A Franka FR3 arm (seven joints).
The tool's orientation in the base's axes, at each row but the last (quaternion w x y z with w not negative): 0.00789 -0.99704 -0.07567 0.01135; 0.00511 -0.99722 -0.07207 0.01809; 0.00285 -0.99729 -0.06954 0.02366; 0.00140 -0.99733 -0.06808 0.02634; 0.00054 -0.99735 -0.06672 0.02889; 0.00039 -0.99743 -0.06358 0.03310; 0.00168 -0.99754 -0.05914 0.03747; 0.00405 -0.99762 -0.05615 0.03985; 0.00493 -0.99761 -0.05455 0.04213; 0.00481 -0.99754 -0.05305 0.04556; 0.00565 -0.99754 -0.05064 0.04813
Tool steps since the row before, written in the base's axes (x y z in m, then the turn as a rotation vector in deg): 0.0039 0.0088 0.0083 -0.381 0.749 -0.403; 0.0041 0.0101 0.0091 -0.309 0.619 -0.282; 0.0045 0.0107 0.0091 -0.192 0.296 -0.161; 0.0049 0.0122 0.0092 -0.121 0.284 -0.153; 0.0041 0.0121 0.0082 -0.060 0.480 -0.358; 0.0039 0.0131 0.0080 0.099 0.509 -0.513; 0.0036 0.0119 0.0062 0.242 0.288 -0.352; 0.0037 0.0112 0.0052 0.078 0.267 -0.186; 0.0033 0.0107 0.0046 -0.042 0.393 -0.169; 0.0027 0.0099 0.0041 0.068 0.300 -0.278; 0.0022 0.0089 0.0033 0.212 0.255 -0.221
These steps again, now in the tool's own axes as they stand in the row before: 0.0050 -0.0083 -0.0083 -0.255 -0.791 0.422; 0.0052 -0.0095 -0.0092 -0.207 -0.653 0.298; 0.0055 -0.0101 -0.0093 -0.141 -0.318 0.171; 0.0060 -0.0115 -0.0095 -0.073 -0.297 0.159; 0.0052 -0.0115 -0.0085 0.025 -0.482 0.360; 0.0050 -0.0125 -0.0083 0.196 -0.490 0.504; 0.0045 -0.0114 -0.0065 0.300 -0.255 0.333; 0.0045 -0.0108 -0.0054 0.122 -0.254 0.180; 0.0041 -0.0103 -0.0048 0.015 -0.393 0.174; 0.0034 -0.0096 -0.0043 0.124 -0.287 0.272; 0.0028 -0.0087 -0.0034 0.257 -0.229 0.201
